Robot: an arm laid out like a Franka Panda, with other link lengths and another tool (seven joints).
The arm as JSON. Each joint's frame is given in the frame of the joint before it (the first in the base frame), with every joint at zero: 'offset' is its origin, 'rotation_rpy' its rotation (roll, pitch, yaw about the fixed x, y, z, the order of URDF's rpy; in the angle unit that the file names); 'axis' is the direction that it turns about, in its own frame. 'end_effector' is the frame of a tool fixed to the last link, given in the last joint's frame.
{
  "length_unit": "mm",
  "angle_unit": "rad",
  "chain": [
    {
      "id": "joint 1",
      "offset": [
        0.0,
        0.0,
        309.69
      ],
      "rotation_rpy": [
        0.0,
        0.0,
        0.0
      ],
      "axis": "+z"
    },
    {
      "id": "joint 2",
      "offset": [
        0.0,
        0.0,
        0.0
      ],
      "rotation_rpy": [
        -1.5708,
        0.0,
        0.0
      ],
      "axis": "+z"
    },
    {
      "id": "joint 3",
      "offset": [
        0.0,
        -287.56,
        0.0
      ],
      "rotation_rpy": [
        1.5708,
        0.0,
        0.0
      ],
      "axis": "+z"
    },
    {
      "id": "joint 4",
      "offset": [
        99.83,
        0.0,
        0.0
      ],
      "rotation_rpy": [
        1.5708,
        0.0,
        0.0
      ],
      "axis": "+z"
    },
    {
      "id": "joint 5",
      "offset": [
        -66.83,
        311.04,
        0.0
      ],
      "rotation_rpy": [
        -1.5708,
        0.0,
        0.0
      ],
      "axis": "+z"
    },
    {
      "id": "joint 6",
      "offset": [
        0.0,
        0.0,
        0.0
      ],
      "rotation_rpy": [
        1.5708,
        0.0,
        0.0
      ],
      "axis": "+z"
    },
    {
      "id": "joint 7",
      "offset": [
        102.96,
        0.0,
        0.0
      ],
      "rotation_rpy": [
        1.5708,
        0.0,
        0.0
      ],
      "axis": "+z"
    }
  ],
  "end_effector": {
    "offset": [
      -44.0,
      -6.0,
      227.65
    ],
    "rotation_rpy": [
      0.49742,
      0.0,
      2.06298
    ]
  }
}
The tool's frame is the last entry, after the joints.
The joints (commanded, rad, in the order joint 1, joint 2, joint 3, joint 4, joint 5, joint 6, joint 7), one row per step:
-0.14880 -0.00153 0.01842 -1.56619 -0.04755 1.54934 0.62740
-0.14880 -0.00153 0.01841 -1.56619 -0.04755 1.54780 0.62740
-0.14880 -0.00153 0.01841 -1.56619 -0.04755 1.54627 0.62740
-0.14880 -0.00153 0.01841 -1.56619 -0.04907 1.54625 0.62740
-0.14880 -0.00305 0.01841 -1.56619 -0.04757 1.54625 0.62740
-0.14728 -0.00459 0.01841 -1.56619 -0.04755 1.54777 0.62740
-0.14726 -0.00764 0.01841 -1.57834 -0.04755 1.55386 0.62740
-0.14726 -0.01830 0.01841 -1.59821 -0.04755 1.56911 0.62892
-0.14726 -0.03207 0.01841 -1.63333 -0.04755 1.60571 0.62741
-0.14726 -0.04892 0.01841 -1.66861 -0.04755 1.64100 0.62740
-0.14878 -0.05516 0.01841 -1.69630 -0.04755 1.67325 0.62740
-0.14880 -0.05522 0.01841 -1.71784 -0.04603 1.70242 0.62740
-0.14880 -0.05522 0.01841 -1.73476 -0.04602 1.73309 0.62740
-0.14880 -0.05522 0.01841 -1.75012 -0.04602 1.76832 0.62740
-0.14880 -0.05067 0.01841 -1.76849 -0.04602 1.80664 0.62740
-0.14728 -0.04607 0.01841 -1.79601 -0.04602 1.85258 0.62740
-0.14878 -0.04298 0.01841 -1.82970 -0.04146 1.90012 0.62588
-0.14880 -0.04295 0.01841 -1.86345 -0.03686 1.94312 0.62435
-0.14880 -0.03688 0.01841 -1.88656 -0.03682 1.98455 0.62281
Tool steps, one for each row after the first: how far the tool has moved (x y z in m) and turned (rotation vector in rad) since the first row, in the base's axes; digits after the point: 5 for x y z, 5 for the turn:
-0.00035 0.00004 -0.00010 0.00020 0.00153 -0.00008
-0.00070 0.00008 -0.00021 0.00040 0.00304 -0.00016
-0.00075 -0.00027 -0.00024 -0.00110 0.00326 -0.00017
-0.00089 0.00010 0.00052 0.00016 0.00156 -0.00016
-0.00068 0.00082 0.00135 -0.00025 -0.00147 0.00144
-0.00162 0.00098 -0.00138 0.00009 0.00153 0.00174
-0.00266 0.00123 -0.00282 -0.00091 -0.00449 0.00095
-0.00194 0.00125 -0.00715 -0.00307 -0.01947 0.00420
-0.00203 0.00143 -0.01021 -0.00549 -0.03611 0.00588
-0.00047 0.00064 -0.01560 -0.00694 -0.04677 0.00589
0.00215 0.00075 -0.02173 -0.00632 -0.05458 0.00707
0.00580 0.00041 -0.02597 -0.00796 -0.06820 0.00849
0.01065 -0.00004 -0.02914 -0.01038 -0.08788 0.01012
0.01589 -0.00053 -0.03542 -0.01206 -0.10315 0.01189
0.02079 -0.00016 -0.04475 -0.01331 -0.11688 0.01549
0.02419 -0.00023 -0.05559 -0.00998 -0.12809 0.01639
0.02604 0.00059 -0.06534 -0.00647 -0.13779 0.01820
0.02989 0.00027 -0.07393 -0.00761 -0.14990 0.02124

